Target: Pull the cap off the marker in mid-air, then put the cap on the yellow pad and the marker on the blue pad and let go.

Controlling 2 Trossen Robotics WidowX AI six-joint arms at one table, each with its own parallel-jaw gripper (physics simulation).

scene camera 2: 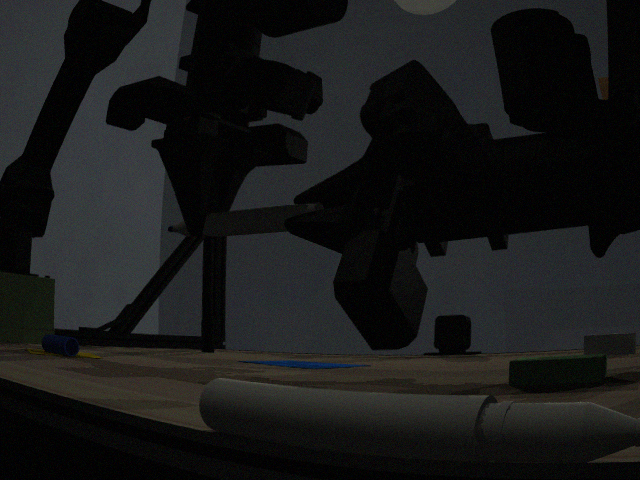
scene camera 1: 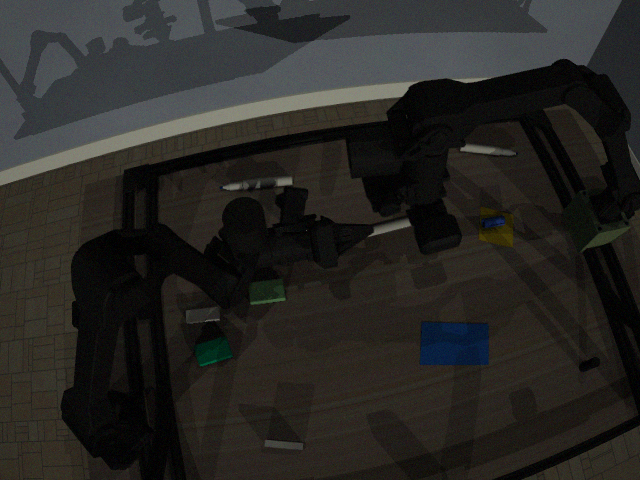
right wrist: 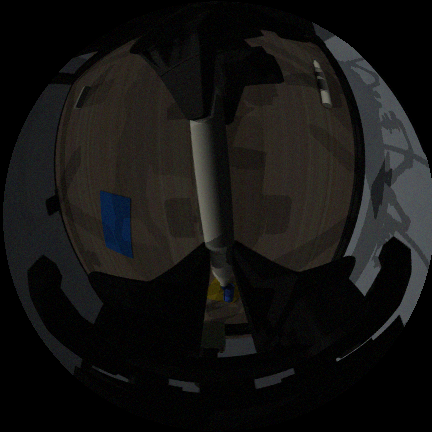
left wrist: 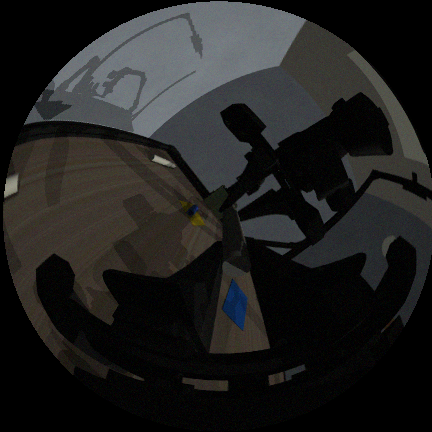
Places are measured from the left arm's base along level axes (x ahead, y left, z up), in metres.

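Pixels of known places: left gripper, between the fingertips: (scene camera 2: 291, 215) (scene camera 1: 371, 228) (right wrist: 210, 121) (left wrist: 234, 245); right gripper, between the fingertips: (scene camera 2: 203, 237) (scene camera 1: 418, 220) (right wrist: 219, 246) (left wrist: 224, 215); left arm's base, origin of its link: (scene camera 1: 111, 429); right arm's base, origin of its link: (scene camera 2: 11, 275) (scene camera 1: 605, 208) (right wrist: 207, 349).
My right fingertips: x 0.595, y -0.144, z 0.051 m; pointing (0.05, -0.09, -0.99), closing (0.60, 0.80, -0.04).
Note:
For each thing: its top centre in the pictures, then the offset to it from my right fingertips.
- white uncapped marker, centre of its top: (right wrist: 215, 215) (scene camera 2: 236, 210) (left wrist: 238, 216) (scene camera 1: 401, 219) dx -0.026, dy +0.018, dz +0.018 m
- blue cap, centre of its top: (scene camera 2: 60, 335) (scene camera 1: 494, 219) (right wrist: 228, 296) (left wrist: 195, 207) dx +0.157, dy -0.101, dz -0.086 m
- yellow pad, centre of its top: (scene camera 2: 62, 353) (scene camera 1: 496, 226) (right wrist: 224, 291) (left wrist: 192, 213) dx +0.159, dy -0.112, dz -0.104 m
- blue pad, centre of its top: (scene camera 2: 301, 364) (scene camera 1: 455, 343) (right wrist: 114, 226) (left wrist: 237, 302) dx -0.087, dy -0.176, dz -0.104 m
- light green block, centre of its top: (scene camera 2: 560, 357) (scene camera 1: 266, 290) dx -0.225, dy +0.133, dz -0.090 m
- grey block, centre of its top: (scene camera 1: 201, 314) dx -0.333, dy +0.186, dz -0.093 m
- teal block, centre of its top: (scene camera 1: 212, 350) dx -0.366, dy +0.127, dz -0.090 m
- pale bar, centre of its top: (scene camera 2: 609, 334) (scene camera 1: 283, 445) dx -0.404, dy -0.069, dz -0.083 m
The white uncapped marker (scene camera 1: 391, 226) (scene camera 2: 253, 221) (left wrist: 235, 240) (right wrist: 210, 185) is in mid-air, nearly level. My left gripper (scene camera 1: 370, 230) (scene camera 2: 295, 212) is shut on its rear end. My right gripper (scene camera 2: 199, 231) (right wrist: 219, 246) points down and is shut on the marker near its tapered tip; in scene camera 1 its fingers are hidden. The blue cap (scene camera 1: 493, 222) (scene camera 2: 59, 345) (left wrist: 193, 210) (right wrist: 228, 293) lies on its side on the yellow pad (scene camera 1: 504, 238) (scene camera 2: 90, 355). The blue pad (scene camera 1: 454, 346) (scene camera 2: 305, 364) (left wrist: 235, 305) (right wrist: 117, 225) has no object on it.
Other white markers (scene camera 1: 258, 183) (scene camera 1: 488, 150) lie along the far side in scene camera 1. A light green block (scene camera 1: 267, 291), a grey block (scene camera 1: 202, 315) and a teal block (scene camera 1: 213, 351) lie at the left. A pale bar (scene camera 1: 283, 444) lies near the bottom.

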